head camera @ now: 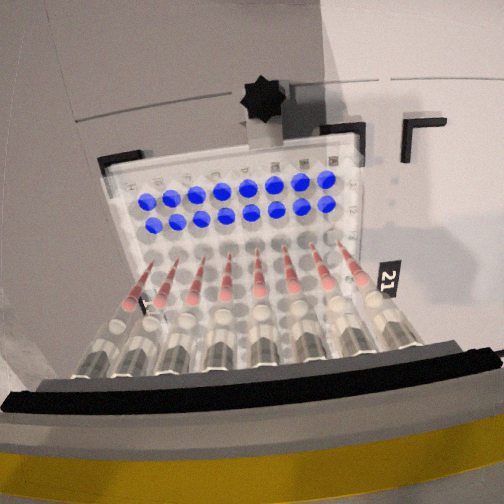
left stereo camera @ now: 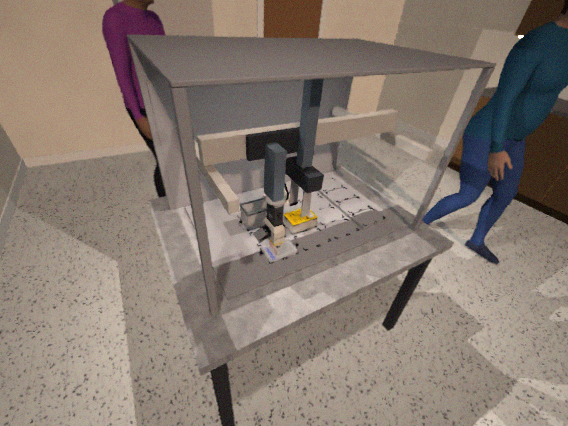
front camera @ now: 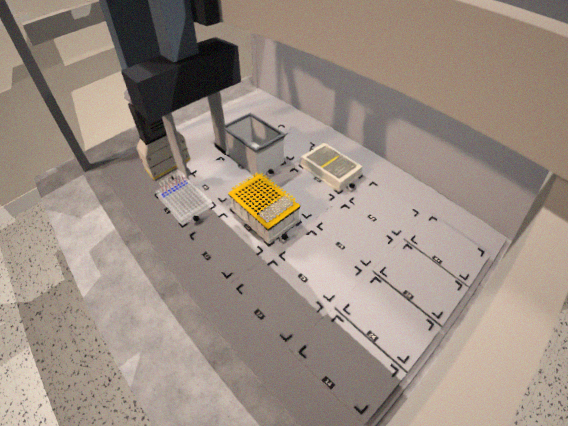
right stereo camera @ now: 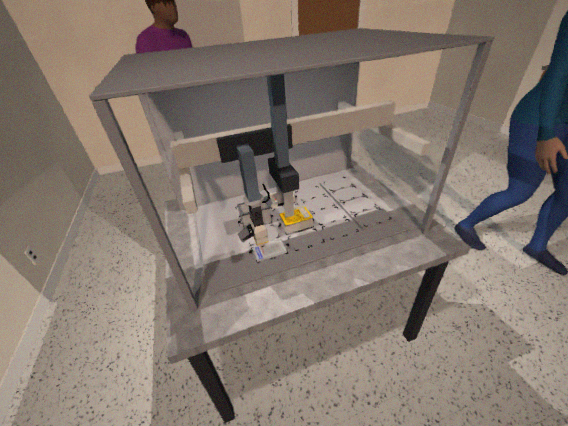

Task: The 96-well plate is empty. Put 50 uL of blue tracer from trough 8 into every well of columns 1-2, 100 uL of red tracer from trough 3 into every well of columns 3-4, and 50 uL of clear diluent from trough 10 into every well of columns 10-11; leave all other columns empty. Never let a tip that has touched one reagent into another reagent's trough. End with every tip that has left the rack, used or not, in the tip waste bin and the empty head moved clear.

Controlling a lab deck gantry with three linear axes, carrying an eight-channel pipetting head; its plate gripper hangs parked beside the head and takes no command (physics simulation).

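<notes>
The pipetting head (front camera: 162,159) (left stereo camera: 277,233) (right stereo camera: 261,234) is low over the 96-well plate (front camera: 191,202) (head camera: 200,161). Its eight tips (head camera: 259,280) hold red liquid, and their ends point at column 3; whether they are inside the wells is unclear. Columns 1 and 2 hold blue (head camera: 248,189); no colour shows in the visible wells beyond them. The yellow-topped tip rack (front camera: 283,220) has clear tips at one end and dark empty holes elsewhere. The cream trough holder (front camera: 345,181) stands behind it. The grey waste bin (front camera: 267,160) is left of the holder. The parked plate gripper (front camera: 201,162) is open and empty.
A black knob clamp (head camera: 263,98) stands at the plate's edge. The gripper's fingers hang between the plate and the bin in the front view. A frame post (left stereo camera: 192,200) stands at the enclosure's front left corner. Two people (left stereo camera: 132,55) (left stereo camera: 530,90) stand outside.
</notes>
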